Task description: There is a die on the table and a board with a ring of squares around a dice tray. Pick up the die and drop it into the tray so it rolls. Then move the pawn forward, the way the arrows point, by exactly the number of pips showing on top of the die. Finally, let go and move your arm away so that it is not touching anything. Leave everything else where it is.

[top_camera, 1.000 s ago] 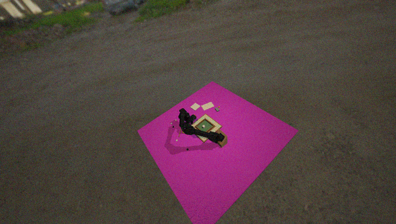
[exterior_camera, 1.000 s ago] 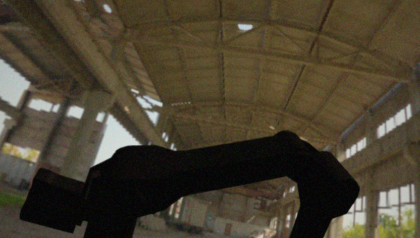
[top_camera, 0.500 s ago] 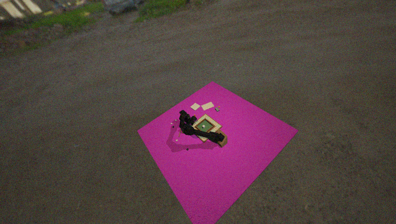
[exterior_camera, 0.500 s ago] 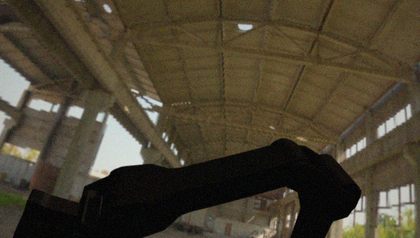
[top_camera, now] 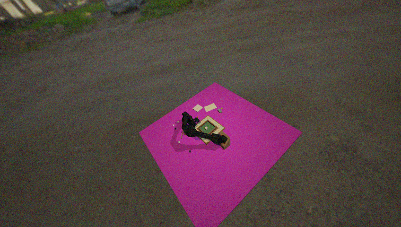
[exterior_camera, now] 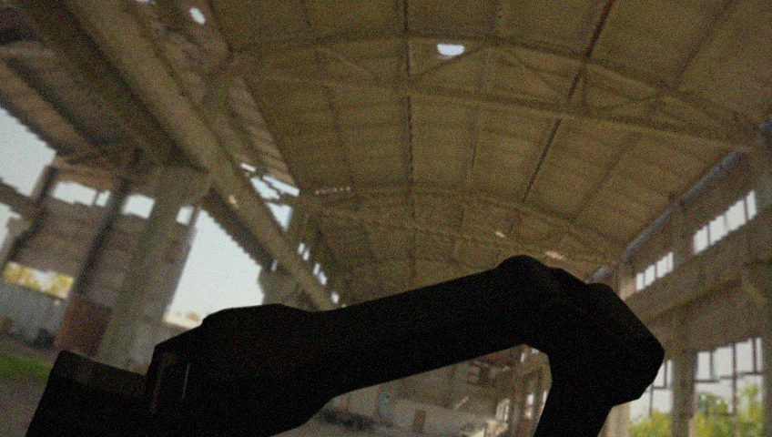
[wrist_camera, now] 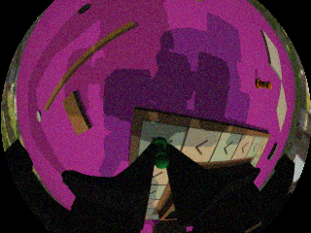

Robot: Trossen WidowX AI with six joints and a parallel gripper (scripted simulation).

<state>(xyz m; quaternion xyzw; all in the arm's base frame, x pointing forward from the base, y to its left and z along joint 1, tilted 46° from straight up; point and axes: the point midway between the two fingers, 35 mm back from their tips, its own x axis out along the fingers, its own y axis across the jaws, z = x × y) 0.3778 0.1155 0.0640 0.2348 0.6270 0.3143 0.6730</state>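
My gripper tip is 11 cm past the white die and 11 cm to the left of it. Also, from my gripper tip: dice tray 11 cm behind, 12 cm to the right, 1 cm below; small green piece 1 cm above; thin stick 6 cm ahead, 12 cm to the left, 2 cm below.
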